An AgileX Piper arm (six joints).
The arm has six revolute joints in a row. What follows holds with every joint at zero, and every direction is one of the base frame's. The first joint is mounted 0.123 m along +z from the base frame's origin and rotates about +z. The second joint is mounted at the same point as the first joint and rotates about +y. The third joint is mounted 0.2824 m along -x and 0.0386 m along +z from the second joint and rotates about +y. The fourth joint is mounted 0.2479 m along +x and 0.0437 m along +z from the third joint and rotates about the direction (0.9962, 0, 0.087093). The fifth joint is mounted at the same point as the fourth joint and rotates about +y. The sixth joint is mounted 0.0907 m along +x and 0.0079 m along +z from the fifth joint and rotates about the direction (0.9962, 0, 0.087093). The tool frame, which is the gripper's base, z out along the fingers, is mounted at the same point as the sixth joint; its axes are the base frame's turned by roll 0, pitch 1.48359 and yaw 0 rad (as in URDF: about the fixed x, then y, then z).
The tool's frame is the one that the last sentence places.
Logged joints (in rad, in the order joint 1, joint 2, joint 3, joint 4, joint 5, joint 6), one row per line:
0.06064 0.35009 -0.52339 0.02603 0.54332 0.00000
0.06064 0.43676 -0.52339 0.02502 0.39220 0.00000
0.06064 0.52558 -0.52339 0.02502 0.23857 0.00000
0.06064 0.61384 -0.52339 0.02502 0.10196 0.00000
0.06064 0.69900 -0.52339 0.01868 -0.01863 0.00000
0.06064 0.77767 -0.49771 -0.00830 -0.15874 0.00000
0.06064 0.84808 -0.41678 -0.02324 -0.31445 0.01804
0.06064 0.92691 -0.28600 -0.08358 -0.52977 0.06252
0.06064 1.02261 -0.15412 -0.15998 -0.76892 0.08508
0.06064 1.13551 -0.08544 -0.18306 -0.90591 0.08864
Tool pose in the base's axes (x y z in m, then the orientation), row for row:
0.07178 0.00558 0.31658 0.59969 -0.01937 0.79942 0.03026
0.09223 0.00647 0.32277 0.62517 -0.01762 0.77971 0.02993
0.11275 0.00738 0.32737 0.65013 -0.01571 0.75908 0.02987
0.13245 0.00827 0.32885 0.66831 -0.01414 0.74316 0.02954
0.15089 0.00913 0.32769 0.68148 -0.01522 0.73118 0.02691
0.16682 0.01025 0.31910 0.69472 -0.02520 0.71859 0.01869
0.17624 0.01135 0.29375 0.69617 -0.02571 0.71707 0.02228
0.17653 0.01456 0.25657 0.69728 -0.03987 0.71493 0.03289
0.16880 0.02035 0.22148 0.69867 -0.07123 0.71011 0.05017
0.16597 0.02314 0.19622 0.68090 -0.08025 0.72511 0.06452
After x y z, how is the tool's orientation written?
As a quaternion, w x y z.
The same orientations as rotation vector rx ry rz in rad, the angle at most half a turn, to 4 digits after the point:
-0.0449 1.8535 0.0702
-0.0404 1.7891 0.0687
-0.0357 1.7244 0.0679
-0.0319 1.6761 0.0666
-0.0341 1.6406 0.0604
-0.0563 1.6040 0.0417
-0.0574 1.5997 0.0497
-0.0889 1.5942 0.0733
-0.1588 1.5826 0.1118
-0.1801 1.6273 0.1448

